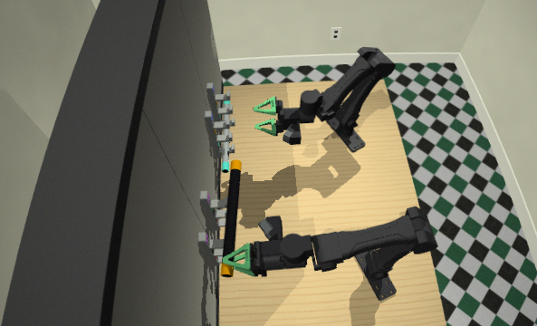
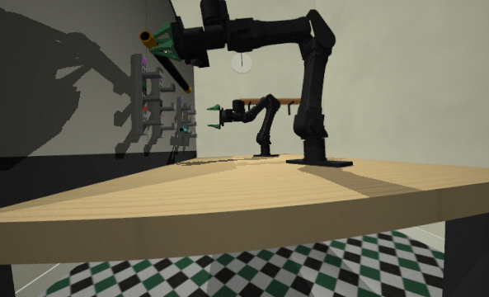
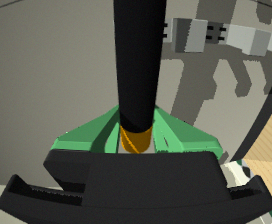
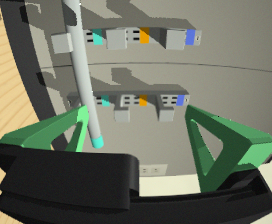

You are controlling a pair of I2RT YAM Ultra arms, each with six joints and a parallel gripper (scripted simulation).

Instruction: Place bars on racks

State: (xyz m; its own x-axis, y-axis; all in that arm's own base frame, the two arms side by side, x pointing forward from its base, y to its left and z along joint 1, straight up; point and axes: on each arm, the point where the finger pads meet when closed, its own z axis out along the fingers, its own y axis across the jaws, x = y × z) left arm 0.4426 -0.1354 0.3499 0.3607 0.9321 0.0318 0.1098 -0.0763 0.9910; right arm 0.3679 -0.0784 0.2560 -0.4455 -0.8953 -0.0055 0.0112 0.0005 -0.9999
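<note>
The black bar is 10 mm behind my left hand, 130 mm to the right of it and 10 mm below it. The rest, counted from my left hand: pale bar (20 mm ahead, 530 mm to the right, 180 mm below).
My right hand is 12 cm short of the pale bar, 9 cm above it and 1 cm to the left of it. Also, from my right hand: black bar: 39 cm to the left, 9 cm above, 8 cm ahead.
</note>
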